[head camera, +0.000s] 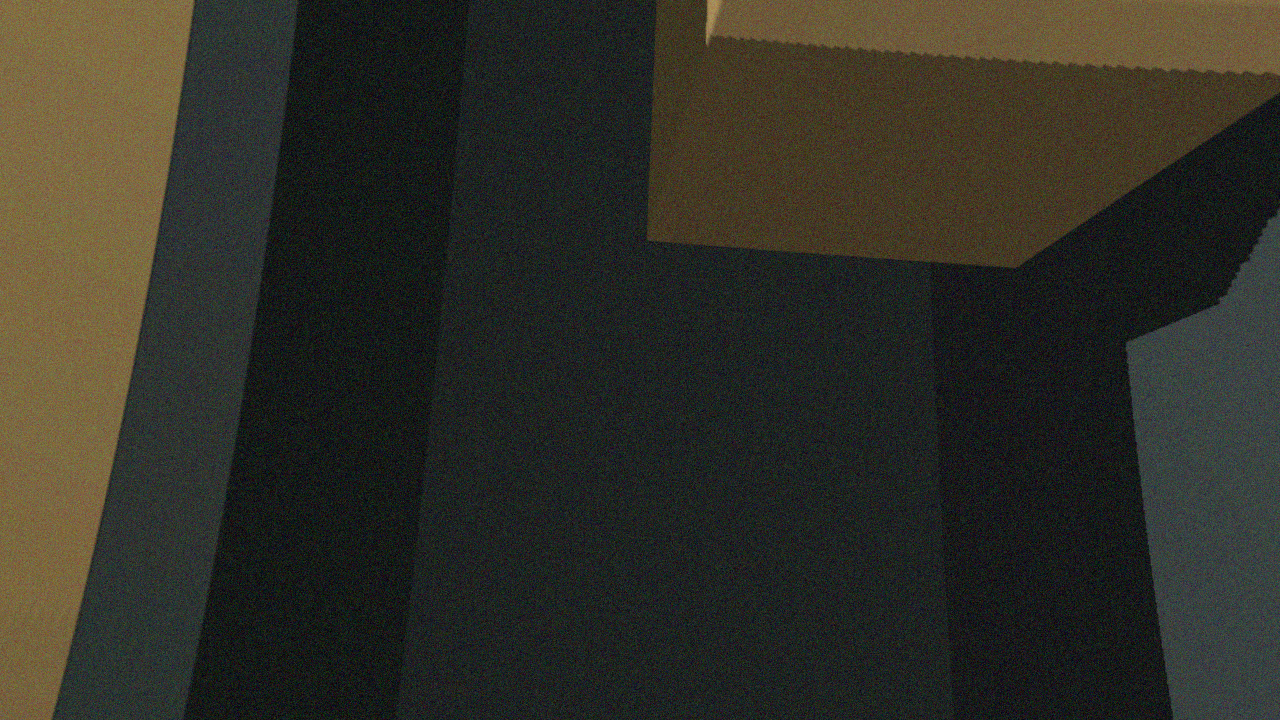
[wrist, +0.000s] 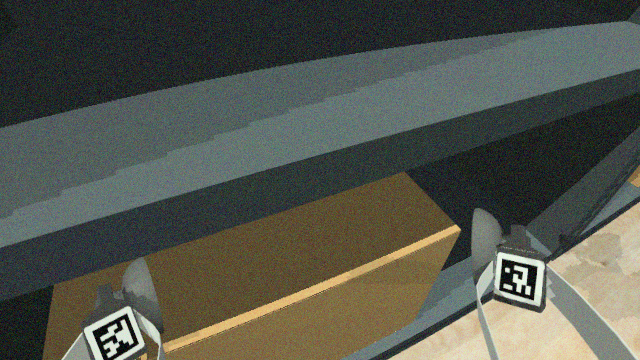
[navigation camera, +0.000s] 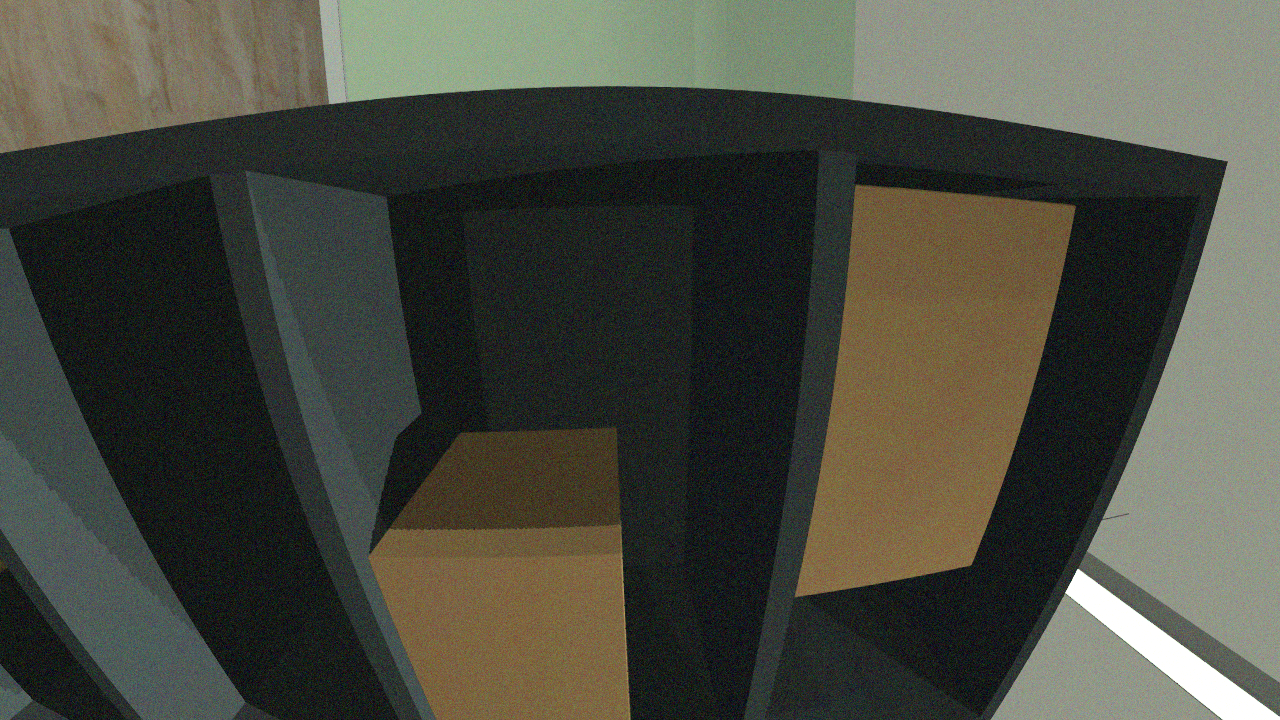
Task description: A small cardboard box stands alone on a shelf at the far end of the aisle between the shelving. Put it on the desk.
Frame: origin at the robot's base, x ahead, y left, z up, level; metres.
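Seen in the pictures: gripper, fingertip midpoint: [wrist: 315, 261].
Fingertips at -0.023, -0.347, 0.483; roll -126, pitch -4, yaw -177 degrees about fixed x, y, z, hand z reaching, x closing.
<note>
Pixels of each thing's top centre, then the offset from my fingertips to it, as dx, dy, dz. Level surfaces: height alone.
- cardboard box, middle of its top: [navigation camera: 623, 591] -0.254, -0.295, +0.778
- brown box, middle of its top: [wrist: 244, 205] +0.079, -0.174, -0.136
- Wood floor, its level: dz -0.482
- pale grey surface, its level: dz +1.954
A cardboard box [head camera: 850, 152] [navigation camera: 510, 626] sits in one shelf compartment in the head and navigation views, partly cut off by the frame edge. A second, larger-looking box [head camera: 80, 268] [navigation camera: 930, 385] is in the neighbouring compartment. In the wrist view a brown box [wrist: 280, 260] lies behind the fingers, under a shelf board; I cannot tell which box it is. My gripper [wrist: 315, 261] is open, its fingers wide apart and nothing held. The left fingertip overlaps the box in the picture, and the right one is beyond its right end. The desk does not show.
The dark shelving [head camera: 205, 268] [navigation camera: 617, 116] [wrist: 300, 120] fills much of all views, with boards and uprights close to the gripper. Wood floor [navigation camera: 161, 62] [wrist: 595, 280] shows beyond it. A green wall [navigation camera: 581, 44] and a pale grey surface [navigation camera: 1074, 98] stand behind the shelving.
</note>
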